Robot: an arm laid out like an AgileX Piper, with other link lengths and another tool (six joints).
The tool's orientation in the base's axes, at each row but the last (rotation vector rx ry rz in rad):
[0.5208 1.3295 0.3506]
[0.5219 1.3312 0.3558]
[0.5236 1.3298 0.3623]
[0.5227 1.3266 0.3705]
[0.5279 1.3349 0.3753]
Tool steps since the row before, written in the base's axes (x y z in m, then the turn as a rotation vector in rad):
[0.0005 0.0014 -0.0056 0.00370 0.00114 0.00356]
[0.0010 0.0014 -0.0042 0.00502 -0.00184 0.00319]
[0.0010 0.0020 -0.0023 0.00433 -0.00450 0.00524]
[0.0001 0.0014 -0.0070 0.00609 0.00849 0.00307]
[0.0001 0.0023 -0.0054 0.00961 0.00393 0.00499]
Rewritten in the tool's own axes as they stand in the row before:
[0.0055 -0.0019 -0.0006 -0.00154 0.00309 0.00397]
[0.0044 -0.0011 0.0001 -0.00254 0.00046 0.00567]
[0.0032 0.0004 0.0003 -0.00578 -0.00065 0.00571]
[0.0065 -0.0027 -0.0012 0.00335 0.00898 0.00516]
[0.0057 -0.0011 -0.0010 0.00002 0.00644 0.00955]

